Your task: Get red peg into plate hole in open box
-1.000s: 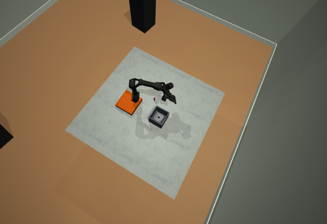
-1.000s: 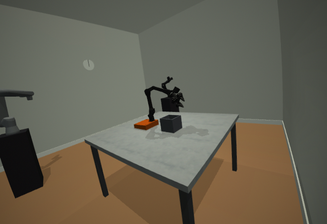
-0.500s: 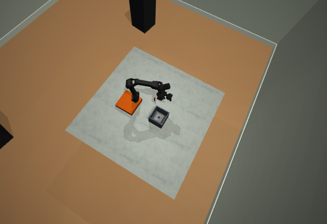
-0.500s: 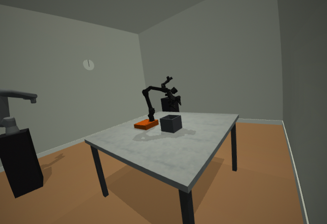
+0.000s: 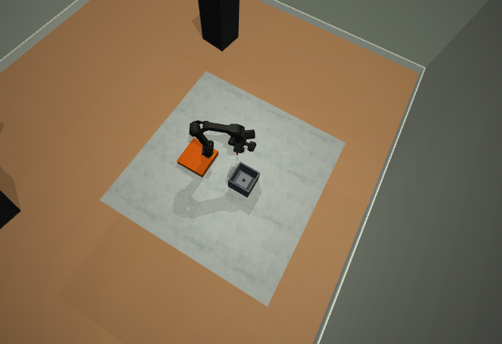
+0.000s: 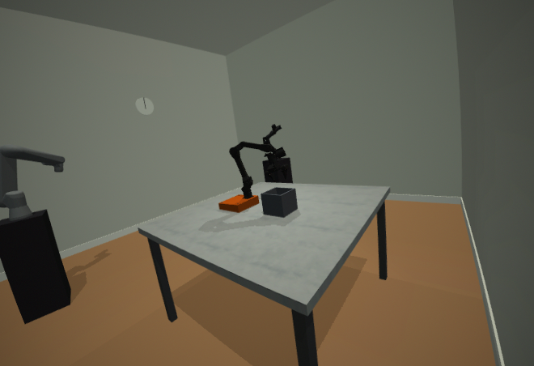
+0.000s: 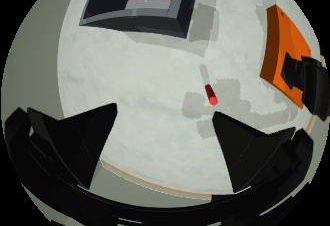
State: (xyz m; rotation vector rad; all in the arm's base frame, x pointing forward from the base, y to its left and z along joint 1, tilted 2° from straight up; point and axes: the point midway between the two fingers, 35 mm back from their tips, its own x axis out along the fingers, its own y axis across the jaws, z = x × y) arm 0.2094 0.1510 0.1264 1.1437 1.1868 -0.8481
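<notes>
Now: the red peg 6 cm behind my gripper tip and 12 cm below it.
</notes>
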